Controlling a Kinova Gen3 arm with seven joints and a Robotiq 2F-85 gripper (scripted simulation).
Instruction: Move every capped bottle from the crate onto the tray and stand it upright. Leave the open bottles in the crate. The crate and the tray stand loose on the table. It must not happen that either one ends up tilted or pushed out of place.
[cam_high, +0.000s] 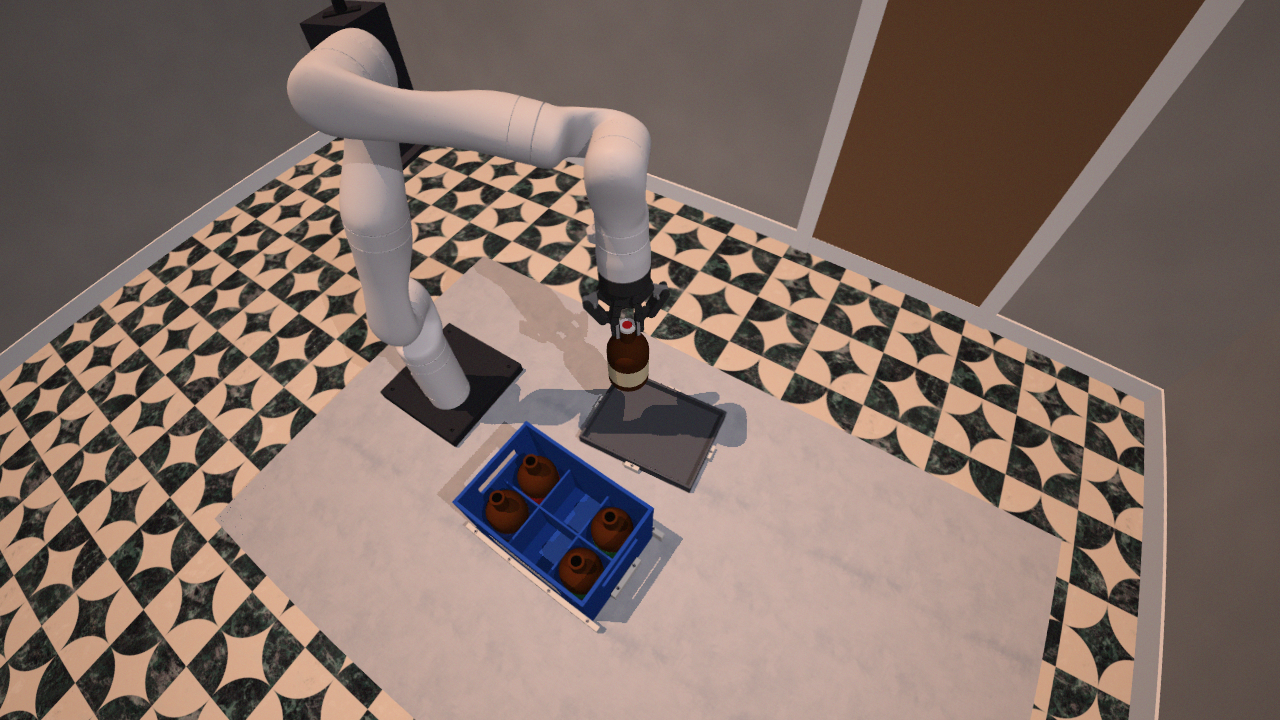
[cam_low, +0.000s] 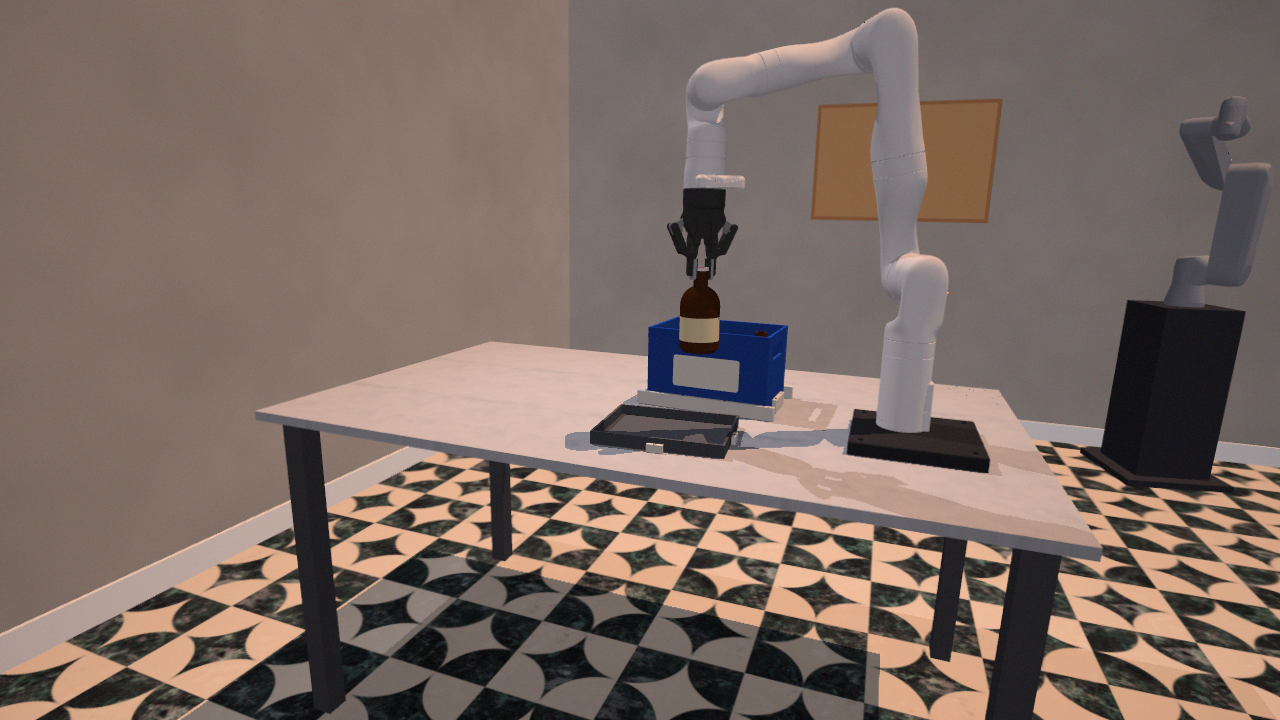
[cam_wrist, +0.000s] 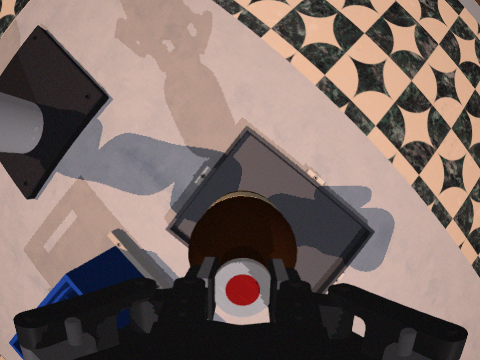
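Right now the brown capped bottle is 7 cm below my hand. The rest, counted from my hand: dark tray (31 cm below, 5 cm ahead); then blue crate (28 cm to the right, 24 cm below, 3 cm behind).
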